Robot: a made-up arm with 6 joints.
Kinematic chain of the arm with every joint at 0, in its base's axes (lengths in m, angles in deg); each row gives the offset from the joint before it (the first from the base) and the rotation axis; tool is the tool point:
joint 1: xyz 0 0 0.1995 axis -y
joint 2: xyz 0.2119 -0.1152 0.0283 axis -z
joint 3: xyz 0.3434 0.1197 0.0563 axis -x
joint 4: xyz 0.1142 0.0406 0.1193 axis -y
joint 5: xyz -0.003 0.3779 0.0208 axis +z
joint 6: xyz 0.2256 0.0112 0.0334 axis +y
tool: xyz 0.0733 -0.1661 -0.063
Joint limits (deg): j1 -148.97..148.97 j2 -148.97..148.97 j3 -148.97..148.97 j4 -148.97..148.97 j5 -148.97..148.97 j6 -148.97..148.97
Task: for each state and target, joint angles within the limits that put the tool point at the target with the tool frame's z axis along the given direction. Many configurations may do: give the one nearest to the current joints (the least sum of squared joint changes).
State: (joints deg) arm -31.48 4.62 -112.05 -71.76 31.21 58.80
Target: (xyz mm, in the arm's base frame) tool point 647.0 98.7 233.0 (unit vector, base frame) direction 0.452 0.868 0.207
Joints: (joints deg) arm -34.92 -20.03 -114.80 -104.48 6.96 43.33
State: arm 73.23 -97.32 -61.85 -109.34 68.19 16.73
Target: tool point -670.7 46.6 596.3 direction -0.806 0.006 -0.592
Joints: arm 51.30 -124.44 -81.11 -143.29 89.60 22.24
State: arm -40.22 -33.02 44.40 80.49 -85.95 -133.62
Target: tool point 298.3 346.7 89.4 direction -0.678 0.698 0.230
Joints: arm -14.12 -43.15 4.57 106.58 -98.26 -89.86
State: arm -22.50 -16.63 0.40 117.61 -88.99 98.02
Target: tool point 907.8 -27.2 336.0 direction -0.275 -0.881 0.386
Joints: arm 5.09 26.92 11.14 145.12 -91.28 107.05
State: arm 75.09 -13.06 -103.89 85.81 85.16 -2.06
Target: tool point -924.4 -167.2 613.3 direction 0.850 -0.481 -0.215
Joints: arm 104.87 -20.89 -109.69 81.62 125.89 -50.07
